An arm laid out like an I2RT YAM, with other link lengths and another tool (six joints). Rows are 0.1 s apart.
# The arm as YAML. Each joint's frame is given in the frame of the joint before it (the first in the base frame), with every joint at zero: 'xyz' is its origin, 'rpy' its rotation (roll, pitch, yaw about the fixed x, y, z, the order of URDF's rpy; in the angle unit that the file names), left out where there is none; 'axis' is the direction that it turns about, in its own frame. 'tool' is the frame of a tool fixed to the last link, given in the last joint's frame.
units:
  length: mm
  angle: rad
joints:
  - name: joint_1
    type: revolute
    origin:
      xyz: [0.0, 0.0, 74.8]
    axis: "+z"
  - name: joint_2
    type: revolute
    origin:
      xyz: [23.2, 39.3, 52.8]
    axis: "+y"
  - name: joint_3
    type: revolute
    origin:
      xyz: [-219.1, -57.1, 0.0]
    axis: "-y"
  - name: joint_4
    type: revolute
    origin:
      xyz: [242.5, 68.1, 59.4]
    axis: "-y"
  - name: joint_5
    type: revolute
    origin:
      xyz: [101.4, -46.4, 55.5]
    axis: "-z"
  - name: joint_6
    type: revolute
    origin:
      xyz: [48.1, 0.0, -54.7]
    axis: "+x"
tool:
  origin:
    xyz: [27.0, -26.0, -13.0]
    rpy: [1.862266, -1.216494, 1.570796]
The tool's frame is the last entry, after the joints.
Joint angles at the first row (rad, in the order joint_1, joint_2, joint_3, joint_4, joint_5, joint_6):
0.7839, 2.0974, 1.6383, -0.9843, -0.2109, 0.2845
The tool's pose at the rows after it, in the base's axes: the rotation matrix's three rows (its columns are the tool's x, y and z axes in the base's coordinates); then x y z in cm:
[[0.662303 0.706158 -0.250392], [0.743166 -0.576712 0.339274], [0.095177 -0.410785 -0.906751]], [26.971 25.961 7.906]
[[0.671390 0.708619 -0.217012], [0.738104 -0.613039 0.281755], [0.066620 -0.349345 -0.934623]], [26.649 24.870 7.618]
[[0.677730 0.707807 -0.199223], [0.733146 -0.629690 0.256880], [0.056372 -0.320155 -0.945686]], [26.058 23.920 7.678]
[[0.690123 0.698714 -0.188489], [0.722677 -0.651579 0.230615], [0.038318 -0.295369 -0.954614]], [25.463 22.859 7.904]
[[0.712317 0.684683 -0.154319], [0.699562 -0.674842 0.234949], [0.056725 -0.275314 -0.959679]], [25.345 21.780 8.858]
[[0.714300 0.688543 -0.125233], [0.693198 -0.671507 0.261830], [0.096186 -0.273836 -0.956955]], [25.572 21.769 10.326]
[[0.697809 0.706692 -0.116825], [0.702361 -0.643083 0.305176], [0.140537 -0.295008 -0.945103]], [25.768 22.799 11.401]
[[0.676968 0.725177 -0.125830], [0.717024 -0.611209 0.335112], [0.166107 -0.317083 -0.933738]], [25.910 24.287 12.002]
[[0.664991 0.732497 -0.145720], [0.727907 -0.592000 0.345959], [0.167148 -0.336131 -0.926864]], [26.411 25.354 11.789]
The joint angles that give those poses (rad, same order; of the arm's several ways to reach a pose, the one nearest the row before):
0.7839, 2.1055, 1.6335, -1.0115, -0.1393, 0.2950
0.7831, 2.0851, 1.5876, -1.0100, -0.0695, 0.3047
0.7823, 2.0436, 1.5281, -1.0005, -0.0373, 0.3120
0.7780, 2.0043, 1.4797, -1.0081, -0.0098, 0.3239
0.7612, 1.9435, 1.4360, -1.0063, 0.0112, 0.3392
0.7563, 1.9032, 1.4447, -1.0158, 0.0114, 0.3402
0.7689, 1.8945, 1.4792, -1.0148, -0.0139, 0.3348
0.7910, 1.9197, 1.5374, -1.0224, -0.0397, 0.3315
0.7977, 1.9711, 1.5981, -1.0318, -0.0619, 0.3218

